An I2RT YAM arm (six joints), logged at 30 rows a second.
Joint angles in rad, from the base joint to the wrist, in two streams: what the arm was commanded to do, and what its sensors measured. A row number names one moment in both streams.
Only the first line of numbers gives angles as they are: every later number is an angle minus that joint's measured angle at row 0.
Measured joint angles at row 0:
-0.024 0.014 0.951 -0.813 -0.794 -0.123
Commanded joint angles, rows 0 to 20:
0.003 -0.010 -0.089 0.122 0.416 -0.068
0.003 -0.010 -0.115 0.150 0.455 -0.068
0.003 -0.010 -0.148 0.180 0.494 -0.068
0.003 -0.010 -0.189 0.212 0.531 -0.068
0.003 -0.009 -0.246 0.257 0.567 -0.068
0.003 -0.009 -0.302 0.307 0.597 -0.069
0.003 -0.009 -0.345 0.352 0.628 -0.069
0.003 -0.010 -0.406 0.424 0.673 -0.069
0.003 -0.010 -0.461 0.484 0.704 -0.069
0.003 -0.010 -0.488 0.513 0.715 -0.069
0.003 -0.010 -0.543 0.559 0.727 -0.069
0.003 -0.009 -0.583 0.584 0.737 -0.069
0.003 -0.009 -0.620 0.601 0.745 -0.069
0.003 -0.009 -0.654 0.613 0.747 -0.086
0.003 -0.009 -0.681 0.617 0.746 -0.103
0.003 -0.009 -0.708 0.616 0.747 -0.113
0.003 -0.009 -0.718 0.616 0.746 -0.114
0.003 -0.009 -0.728 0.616 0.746 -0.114
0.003 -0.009 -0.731 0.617 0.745 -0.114
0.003 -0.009 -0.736 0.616 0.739 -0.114
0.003 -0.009 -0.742 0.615 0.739 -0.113
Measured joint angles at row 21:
0.000 -0.003 -0.729 0.608 0.724 -0.089
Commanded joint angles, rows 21 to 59:
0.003 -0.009 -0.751 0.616 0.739 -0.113
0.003 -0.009 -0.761 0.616 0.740 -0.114
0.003 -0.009 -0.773 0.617 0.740 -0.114
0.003 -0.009 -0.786 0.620 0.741 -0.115
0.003 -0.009 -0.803 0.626 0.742 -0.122
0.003 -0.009 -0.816 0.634 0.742 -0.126
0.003 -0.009 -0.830 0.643 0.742 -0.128
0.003 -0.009 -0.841 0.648 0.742 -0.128
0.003 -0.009 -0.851 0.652 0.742 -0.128
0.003 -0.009 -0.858 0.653 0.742 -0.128
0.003 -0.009 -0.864 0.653 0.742 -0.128
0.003 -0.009 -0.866 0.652 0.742 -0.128
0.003 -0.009 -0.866 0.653 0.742 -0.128
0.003 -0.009 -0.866 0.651 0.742 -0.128
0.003 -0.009 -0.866 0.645 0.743 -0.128
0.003 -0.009 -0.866 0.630 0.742 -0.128
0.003 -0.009 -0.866 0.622 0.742 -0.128
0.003 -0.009 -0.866 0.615 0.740 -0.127
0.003 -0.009 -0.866 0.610 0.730 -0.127
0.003 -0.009 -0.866 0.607 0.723 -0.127
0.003 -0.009 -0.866 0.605 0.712 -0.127
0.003 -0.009 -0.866 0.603 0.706 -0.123
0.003 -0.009 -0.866 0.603 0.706 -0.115
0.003 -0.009 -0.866 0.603 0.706 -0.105
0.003 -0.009 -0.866 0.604 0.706 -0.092
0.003 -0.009 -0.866 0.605 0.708 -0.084
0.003 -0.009 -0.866 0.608 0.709 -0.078
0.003 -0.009 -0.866 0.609 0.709 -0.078
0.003 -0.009 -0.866 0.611 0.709 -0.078
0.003 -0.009 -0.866 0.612 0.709 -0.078
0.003 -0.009 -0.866 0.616 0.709 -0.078
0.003 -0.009 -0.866 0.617 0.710 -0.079
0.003 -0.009 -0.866 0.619 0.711 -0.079
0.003 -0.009 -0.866 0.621 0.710 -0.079
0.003 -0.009 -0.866 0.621 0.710 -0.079
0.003 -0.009 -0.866 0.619 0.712 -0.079
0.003 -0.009 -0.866 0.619 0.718 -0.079
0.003 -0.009 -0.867 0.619 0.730 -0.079
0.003 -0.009 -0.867 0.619 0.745 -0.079
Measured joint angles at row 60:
0.000 -0.003 -0.861 0.616 0.720 -0.106
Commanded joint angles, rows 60 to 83:
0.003 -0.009 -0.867 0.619 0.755 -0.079
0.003 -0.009 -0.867 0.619 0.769 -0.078
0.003 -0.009 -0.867 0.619 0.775 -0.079
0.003 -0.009 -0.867 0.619 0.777 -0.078
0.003 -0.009 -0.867 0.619 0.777 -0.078
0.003 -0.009 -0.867 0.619 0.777 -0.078
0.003 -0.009 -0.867 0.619 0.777 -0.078
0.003 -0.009 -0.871 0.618 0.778 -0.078
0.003 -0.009 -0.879 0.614 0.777 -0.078
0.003 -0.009 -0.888 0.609 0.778 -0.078
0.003 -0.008 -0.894 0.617 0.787 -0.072
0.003 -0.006 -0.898 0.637 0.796 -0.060
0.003 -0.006 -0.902 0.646 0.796 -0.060
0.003 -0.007 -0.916 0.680 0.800 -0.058
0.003 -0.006 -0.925 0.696 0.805 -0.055
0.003 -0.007 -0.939 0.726 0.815 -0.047
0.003 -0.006 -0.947 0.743 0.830 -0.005
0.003 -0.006 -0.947 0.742 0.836 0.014
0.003 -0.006 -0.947 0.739 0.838 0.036
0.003 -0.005 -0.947 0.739 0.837 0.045
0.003 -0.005 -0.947 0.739 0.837 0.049
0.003 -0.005 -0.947 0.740 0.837 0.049
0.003 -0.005 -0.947 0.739 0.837 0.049
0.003 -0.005 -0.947 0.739 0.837 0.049
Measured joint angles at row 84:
0.000 -0.003 -0.937 0.732 0.821 0.007
